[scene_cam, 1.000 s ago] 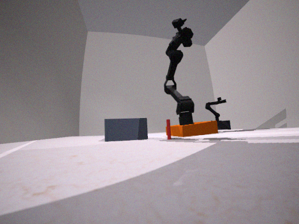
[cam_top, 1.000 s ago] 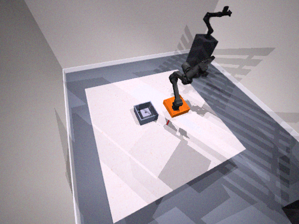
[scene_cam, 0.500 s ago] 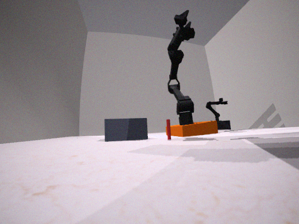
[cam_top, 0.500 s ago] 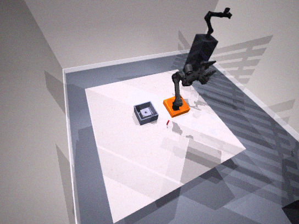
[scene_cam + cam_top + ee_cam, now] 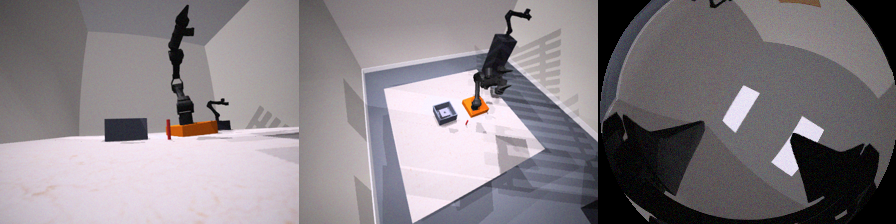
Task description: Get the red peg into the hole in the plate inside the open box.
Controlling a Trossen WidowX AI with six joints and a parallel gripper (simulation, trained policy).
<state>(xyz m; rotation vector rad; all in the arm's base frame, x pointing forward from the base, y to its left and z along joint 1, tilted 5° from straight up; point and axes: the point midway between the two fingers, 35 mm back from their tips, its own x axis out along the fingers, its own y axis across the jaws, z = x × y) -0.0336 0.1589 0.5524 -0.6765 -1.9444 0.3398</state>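
My gripper tip is now 14 cm short of the red peg, 5 cm to the left of it and 59 cm above it. Also, from my gripper tip: grey box 33 cm ahead, 20 cm to the right, 60 cm below; then light plate 33 cm ahead, 20 cm to the right, 59 cm below.
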